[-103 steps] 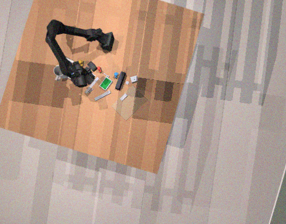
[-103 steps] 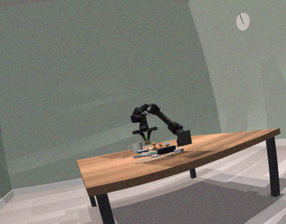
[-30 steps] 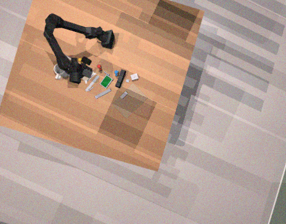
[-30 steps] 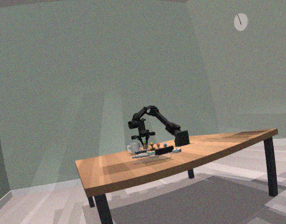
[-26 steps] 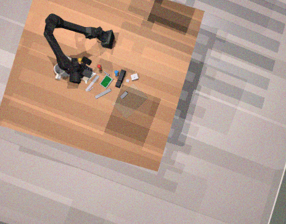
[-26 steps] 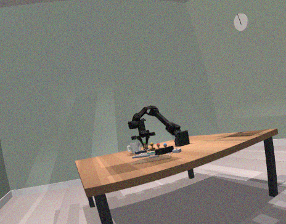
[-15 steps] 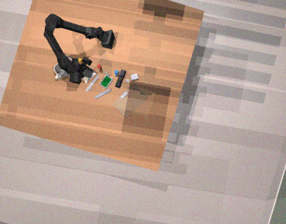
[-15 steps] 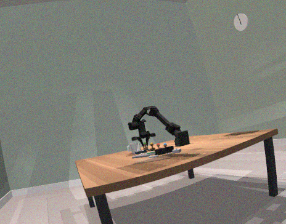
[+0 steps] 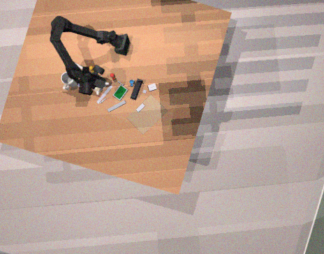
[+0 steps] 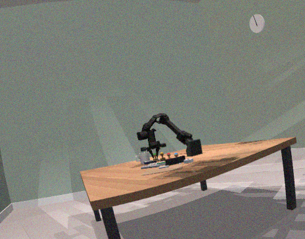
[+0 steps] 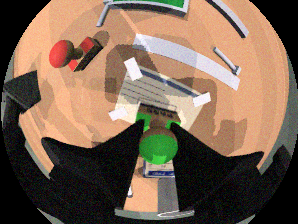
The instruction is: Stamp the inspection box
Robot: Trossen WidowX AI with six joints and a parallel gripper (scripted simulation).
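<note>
Now: the white card 4 cm below my gripper tip. From my gripper tip the other things lie so: green ink pad (2 cm ahead, 16 cm to the left, 3 cm below); red-knobbed stamp (7 cm behind, 9 cm to the left, 2 cm below); mug (4 cm ahead, 18 cm to the right).
</note>
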